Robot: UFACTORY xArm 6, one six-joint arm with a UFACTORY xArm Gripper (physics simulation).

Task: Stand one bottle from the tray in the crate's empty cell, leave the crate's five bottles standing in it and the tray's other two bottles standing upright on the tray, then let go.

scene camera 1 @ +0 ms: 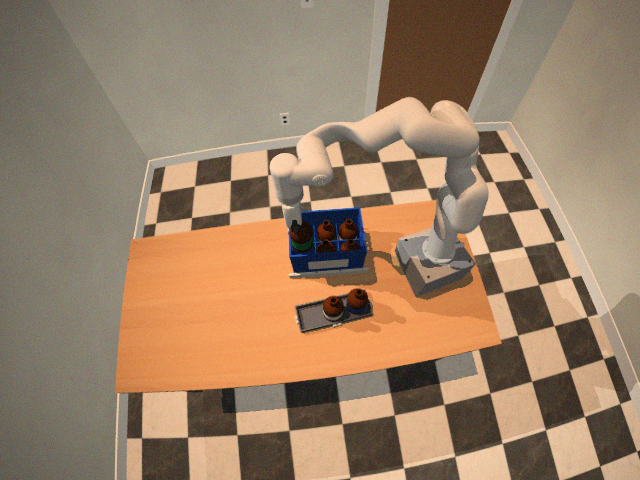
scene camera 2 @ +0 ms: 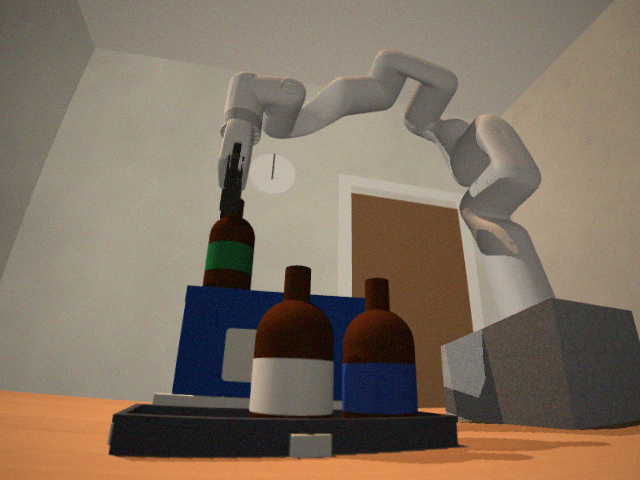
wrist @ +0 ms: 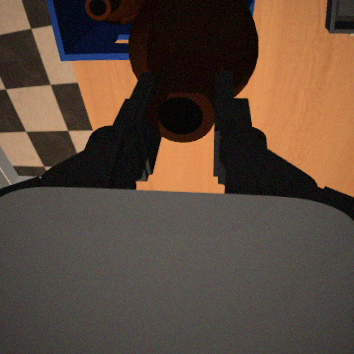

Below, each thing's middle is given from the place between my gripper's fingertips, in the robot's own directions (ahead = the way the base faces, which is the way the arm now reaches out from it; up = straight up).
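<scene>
There's the blue-labelled bottle (scene camera 2: 379,380), and it's 20 cm to the left of my hand, 18 cm behind it and 23 cm below it.
</scene>
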